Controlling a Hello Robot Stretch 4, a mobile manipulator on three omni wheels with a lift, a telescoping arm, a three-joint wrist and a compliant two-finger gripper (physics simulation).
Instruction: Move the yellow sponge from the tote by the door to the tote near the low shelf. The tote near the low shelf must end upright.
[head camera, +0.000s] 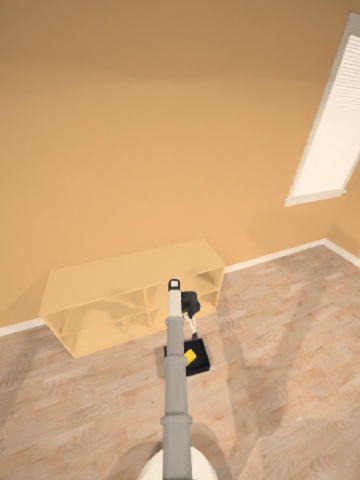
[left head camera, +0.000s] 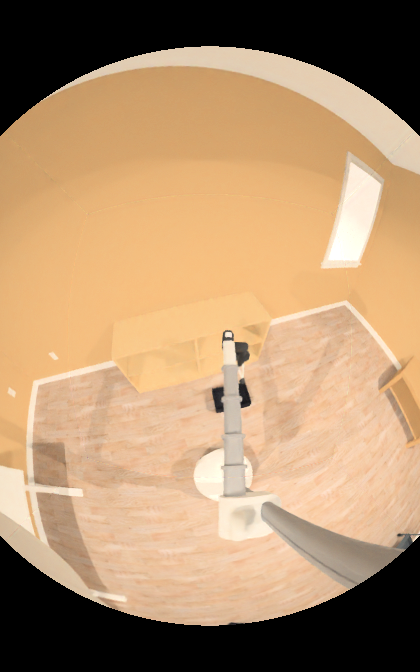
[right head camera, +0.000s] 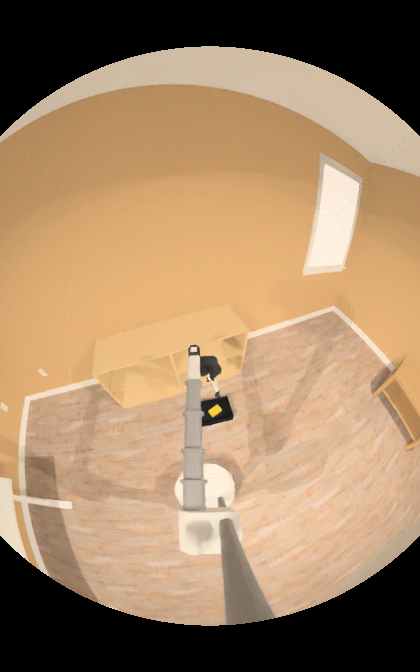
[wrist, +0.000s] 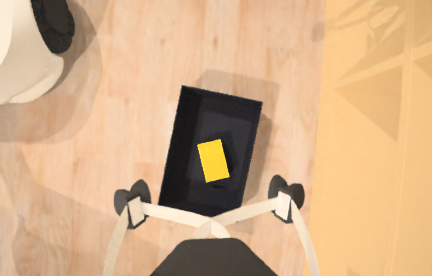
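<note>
The yellow sponge lies flat inside the black tote, on its bottom. The black tote stands upright on the floor in front of the low shelf. My gripper is open and empty, its fingertips wide apart. It hangs well above the tote, and in the wrist view the fingertips show on either side of the tote's near end. The arm covers part of the tote in the head views. The tote by the door cannot be made out.
The low shelf's pale top runs along the right of the wrist view. My round white base stands in front of the tote. A wooden piece of furniture stands at the right wall.
</note>
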